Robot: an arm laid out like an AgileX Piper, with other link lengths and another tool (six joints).
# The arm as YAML. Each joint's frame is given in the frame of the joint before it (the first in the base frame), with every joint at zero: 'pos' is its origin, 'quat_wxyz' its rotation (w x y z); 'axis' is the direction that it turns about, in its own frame. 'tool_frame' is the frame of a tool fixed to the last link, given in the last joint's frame.
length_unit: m
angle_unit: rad
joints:
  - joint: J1
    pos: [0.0, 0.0, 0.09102]
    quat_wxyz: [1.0, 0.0, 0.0, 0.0]
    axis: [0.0, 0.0, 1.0]
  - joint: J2
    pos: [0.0, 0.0, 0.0]
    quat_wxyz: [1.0, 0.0, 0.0, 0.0]
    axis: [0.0, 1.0, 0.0]
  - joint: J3
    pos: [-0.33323, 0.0, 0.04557]
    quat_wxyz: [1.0, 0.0, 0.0, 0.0]
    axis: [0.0, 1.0, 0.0]
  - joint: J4
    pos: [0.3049, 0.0, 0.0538]
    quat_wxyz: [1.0, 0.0, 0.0, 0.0]
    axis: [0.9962, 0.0, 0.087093]
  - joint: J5
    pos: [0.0, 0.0, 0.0]
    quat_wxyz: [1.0, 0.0, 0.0, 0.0]
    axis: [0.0, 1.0, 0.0]
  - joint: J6
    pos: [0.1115, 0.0, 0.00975]
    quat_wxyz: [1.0, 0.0, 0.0, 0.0]
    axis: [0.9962, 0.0, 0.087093]
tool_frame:
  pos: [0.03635, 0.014, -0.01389]
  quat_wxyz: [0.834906, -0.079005, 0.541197, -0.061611]
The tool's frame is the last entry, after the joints.
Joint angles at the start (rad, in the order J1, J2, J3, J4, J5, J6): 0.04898 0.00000 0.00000 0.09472 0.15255 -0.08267
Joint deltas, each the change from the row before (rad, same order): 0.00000 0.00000 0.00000 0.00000 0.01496 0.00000; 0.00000 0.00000 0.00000 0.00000 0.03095 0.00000; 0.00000 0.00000 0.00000 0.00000 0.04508 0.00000; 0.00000 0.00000 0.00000 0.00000 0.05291 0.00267; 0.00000 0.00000 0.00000 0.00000 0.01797 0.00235; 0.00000 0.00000 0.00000 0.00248 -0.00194 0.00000; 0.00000 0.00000 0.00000 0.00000 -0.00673 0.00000; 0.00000 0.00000 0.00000 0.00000 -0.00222 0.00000; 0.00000 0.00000 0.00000 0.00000 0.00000 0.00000; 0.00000 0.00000 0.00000 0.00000 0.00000 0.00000
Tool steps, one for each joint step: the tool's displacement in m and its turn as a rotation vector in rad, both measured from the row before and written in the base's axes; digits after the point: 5 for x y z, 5 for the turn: -0.00044 0.00018 -0.00216 -0.00085 0.01487 0.00141; -0.00101 0.00036 -0.00445 -0.00176 0.03076 0.00292; -0.00172 0.00051 -0.00643 -0.00257 0.04481 0.00425; -0.00238 0.00061 -0.00740 -0.00040 0.05278 0.00450; -0.00090 0.00022 -0.00246 0.00126 0.01804 0.00119; 0.00009 0.00013 0.00031 0.00258 -0.00181 0.00003; 0.00034 -0.00007 0.00093 0.00038 -0.00669 -0.00065; 0.00011 -0.00002 0.00031 0.00013 -0.00221 -0.00021; 0.00000 0.00000 0.00000 0.00000 0.00000 0.00000; 0.00000 0.00000 0.00000 0.00000 0.00000 0.00000
